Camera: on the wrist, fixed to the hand. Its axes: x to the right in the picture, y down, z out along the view.
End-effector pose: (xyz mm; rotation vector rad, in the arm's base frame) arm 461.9 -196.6 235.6 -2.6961 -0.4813 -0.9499
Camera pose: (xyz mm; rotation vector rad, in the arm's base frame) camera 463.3 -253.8 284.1 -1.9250 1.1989 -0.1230
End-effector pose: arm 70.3 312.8 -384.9 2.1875 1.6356 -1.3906
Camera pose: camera 141.6 336.0 -386.2 2.2423 -0.5066 -1.1071
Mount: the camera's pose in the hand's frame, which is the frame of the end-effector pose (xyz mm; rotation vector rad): 19.2 47.3 -54.9 0.2951 -0.1721 1.5602
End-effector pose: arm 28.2 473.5 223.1 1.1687 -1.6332 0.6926
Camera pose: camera 4.2 530.9 264.9 -0.1491 -2.4883 1.8284
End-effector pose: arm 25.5 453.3 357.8 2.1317 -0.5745 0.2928
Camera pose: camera 18.5 468.5 430.9 1.4975 -2.3168 1.0549
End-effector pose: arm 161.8 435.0 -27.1 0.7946 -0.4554 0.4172
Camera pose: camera 165.8 509.8 -23.2 0.6169 -1.1611 1.8988
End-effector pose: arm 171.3 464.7 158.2 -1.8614 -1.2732 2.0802
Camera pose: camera 234.5 472.8 118.7 1.6595 -0.5610 -1.5181
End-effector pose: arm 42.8 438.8 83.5 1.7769 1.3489 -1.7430
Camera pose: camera 109.2 464.3 59.9 1.7884 -0.4813 -1.0366
